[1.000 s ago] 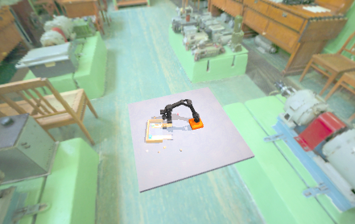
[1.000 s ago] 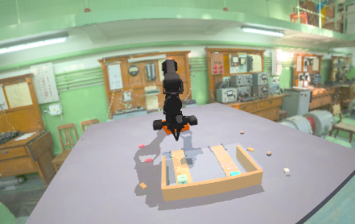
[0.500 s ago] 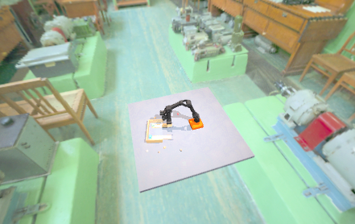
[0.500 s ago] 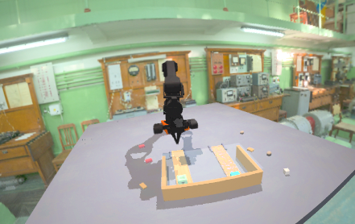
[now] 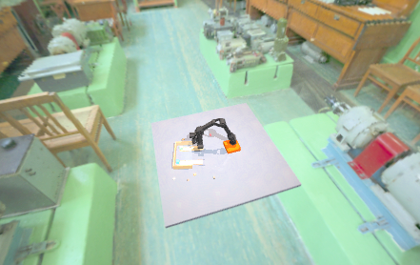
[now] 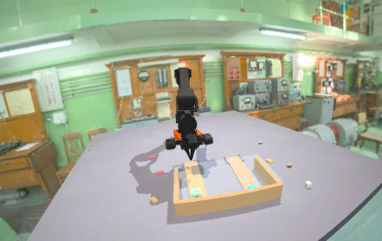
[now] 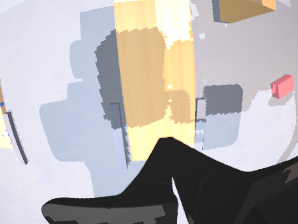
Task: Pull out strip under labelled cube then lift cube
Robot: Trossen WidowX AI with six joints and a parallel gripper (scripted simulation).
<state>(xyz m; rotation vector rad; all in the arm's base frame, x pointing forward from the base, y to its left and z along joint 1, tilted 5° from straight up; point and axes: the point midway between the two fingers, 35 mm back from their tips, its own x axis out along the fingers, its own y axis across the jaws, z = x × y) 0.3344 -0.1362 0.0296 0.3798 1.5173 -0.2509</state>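
My gripper tip is now 9 cm short of the strip, 4 cm to the left of it and 3 cm above it.
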